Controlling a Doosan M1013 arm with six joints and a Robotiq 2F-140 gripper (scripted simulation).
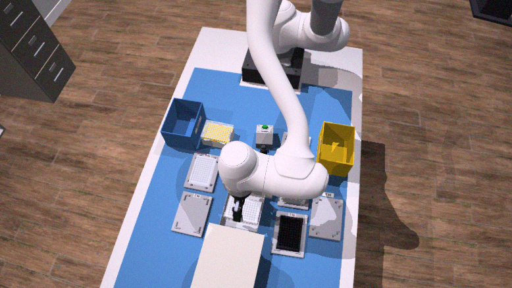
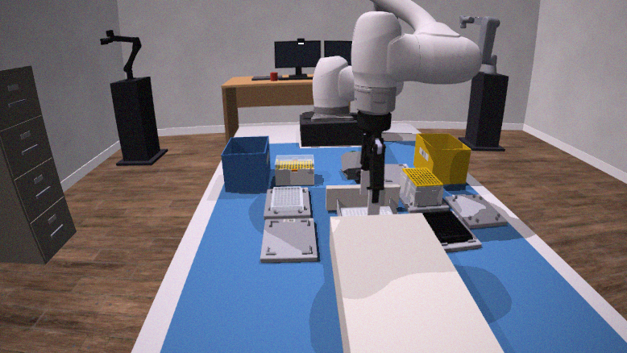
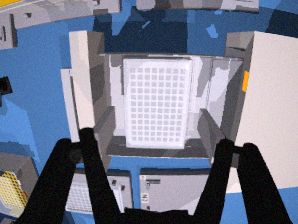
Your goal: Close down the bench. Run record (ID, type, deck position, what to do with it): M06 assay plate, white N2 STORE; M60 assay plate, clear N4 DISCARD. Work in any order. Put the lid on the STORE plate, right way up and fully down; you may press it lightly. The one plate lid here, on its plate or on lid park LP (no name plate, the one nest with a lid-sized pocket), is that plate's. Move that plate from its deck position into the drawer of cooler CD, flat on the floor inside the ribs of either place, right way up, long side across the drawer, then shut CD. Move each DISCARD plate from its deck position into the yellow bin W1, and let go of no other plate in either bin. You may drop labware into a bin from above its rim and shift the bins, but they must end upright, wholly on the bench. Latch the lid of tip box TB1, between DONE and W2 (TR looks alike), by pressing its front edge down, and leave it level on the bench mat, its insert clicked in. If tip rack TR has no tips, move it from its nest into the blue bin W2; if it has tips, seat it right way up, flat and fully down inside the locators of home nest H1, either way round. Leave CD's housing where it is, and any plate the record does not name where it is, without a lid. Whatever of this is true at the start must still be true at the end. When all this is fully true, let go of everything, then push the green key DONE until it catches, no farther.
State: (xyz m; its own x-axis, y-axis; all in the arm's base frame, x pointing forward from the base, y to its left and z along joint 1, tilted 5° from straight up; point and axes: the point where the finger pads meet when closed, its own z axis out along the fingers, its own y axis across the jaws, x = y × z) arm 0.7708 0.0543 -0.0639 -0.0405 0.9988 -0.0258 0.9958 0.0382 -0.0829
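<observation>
The clear plate lid lies 60 mm below my hand. Also, from my hand: white plate M06: 60 mm below; cooler CD: 170 mm ahead, 10 mm to the left, 50 mm below; cooler CD's drawer: 40 mm ahead, 60 mm below.
</observation>
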